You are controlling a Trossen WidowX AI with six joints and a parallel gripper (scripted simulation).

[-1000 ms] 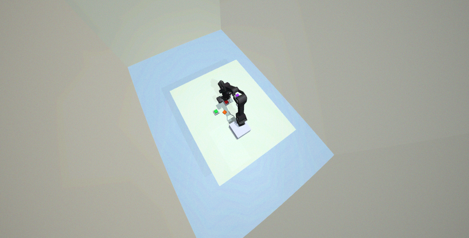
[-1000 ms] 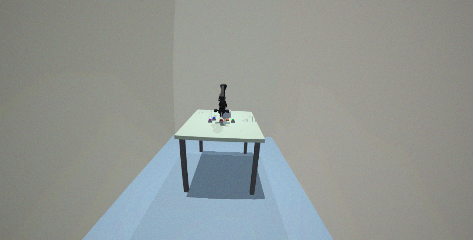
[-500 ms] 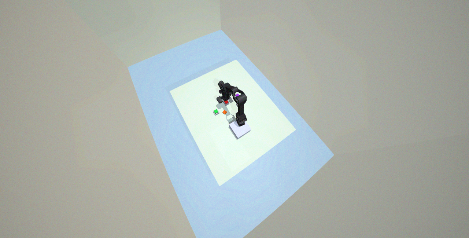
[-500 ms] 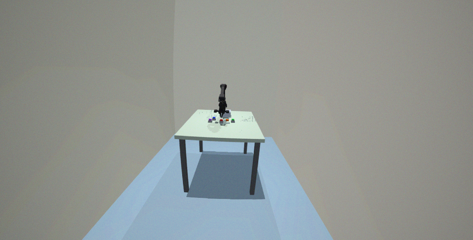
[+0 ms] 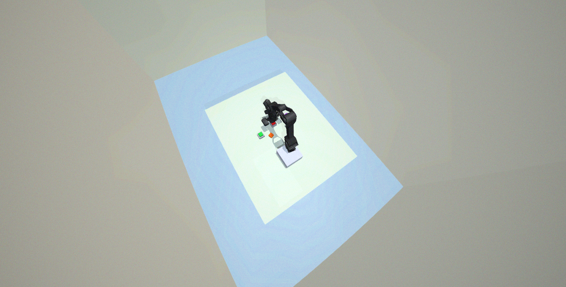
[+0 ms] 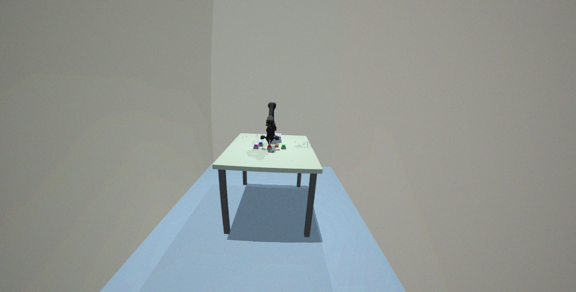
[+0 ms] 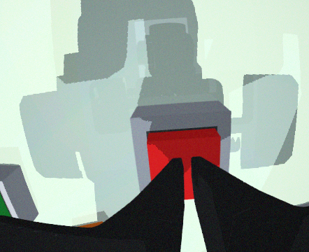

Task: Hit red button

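The red button is 1 cm below my gripper tip. Round my gripper tip: small orange block 10 cm behind, 6 cm to the left, 3 cm below; purple button 2 cm ahead, 14 cm to the right; blue button 8 cm behind, 12 cm to the right.
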